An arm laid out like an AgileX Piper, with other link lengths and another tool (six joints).
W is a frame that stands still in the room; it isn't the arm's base.
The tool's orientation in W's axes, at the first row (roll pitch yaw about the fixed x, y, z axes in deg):
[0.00, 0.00, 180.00]
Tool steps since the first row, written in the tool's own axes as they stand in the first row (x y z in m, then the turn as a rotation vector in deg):
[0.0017, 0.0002, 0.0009, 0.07, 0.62, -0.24]
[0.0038, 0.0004, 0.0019, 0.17, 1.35, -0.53]
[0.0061, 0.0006, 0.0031, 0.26, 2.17, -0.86]
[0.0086, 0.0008, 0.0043, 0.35, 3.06, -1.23]
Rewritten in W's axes. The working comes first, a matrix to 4 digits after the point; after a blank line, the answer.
The tool's axes in the first row as the columns of a matrix, in W's axes (used below as rounded here):
[-1.0000, 0.0000, 0.0000]
[0.0000, -1.0000, 0.0000]
[0.0000, 0.0000, 1.0000]

[-0.0017, -0.0002, 0.0009, -0.07, -0.62, -0.24]
[-0.0038, -0.0004, 0.0019, -0.17, -1.35, -0.53]
[-0.0061, -0.0006, 0.0031, -0.26, -2.17, -0.86]
[-0.0086, -0.0008, 0.0043, -0.35, -3.06, -1.23]

